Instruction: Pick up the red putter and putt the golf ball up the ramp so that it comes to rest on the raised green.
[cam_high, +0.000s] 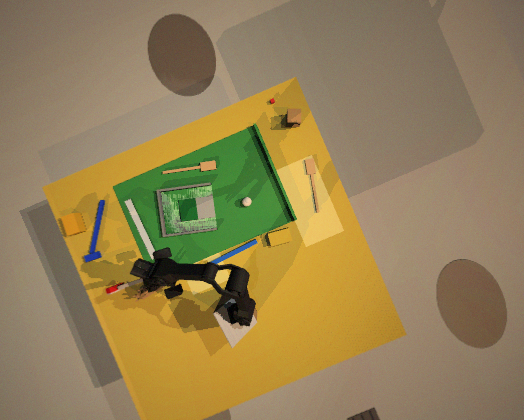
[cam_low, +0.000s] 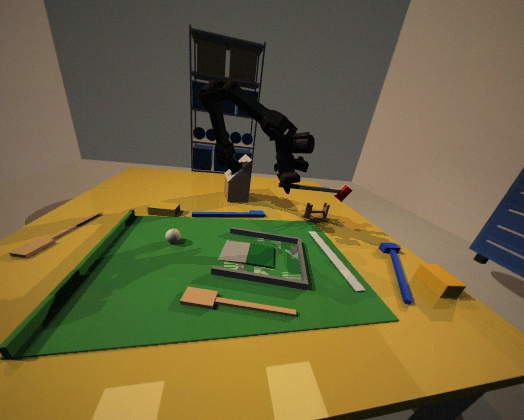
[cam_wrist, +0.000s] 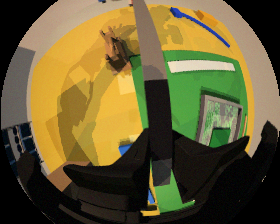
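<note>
Now: the red putter 110 mm to the left of my gripper tip and 30 mm above it. Also, from my gripper tip: white bar (210 mm ahead, 130 mm to the left, 130 mm below); green mat (230 mm ahead, 190 mm to the right, 130 mm below); grey frame (220 mm ahead, 90 mm to the right, 130 mm below).
</note>
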